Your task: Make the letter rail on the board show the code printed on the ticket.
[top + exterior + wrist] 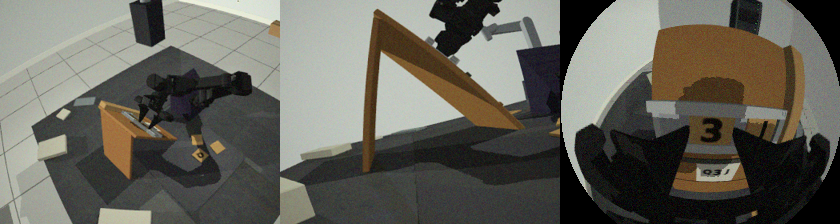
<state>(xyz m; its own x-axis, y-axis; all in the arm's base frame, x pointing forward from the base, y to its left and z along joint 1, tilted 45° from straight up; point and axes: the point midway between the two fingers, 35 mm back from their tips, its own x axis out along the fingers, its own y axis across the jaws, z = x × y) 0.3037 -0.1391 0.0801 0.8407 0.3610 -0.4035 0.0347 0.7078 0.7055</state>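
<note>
Now: gripper tip 8 cm above the white ticket, 6 cm past it and 2 cm to the left of it. Round my gripper tip: cream block: 41 cm to the right, 37 cm ahead, 16 cm below; then small cream card: 60 cm to the right, 18 cm ahead, 17 cm below; then grey card: 57 cm to the right, 17 cm below, 2 cm ahead.
</note>
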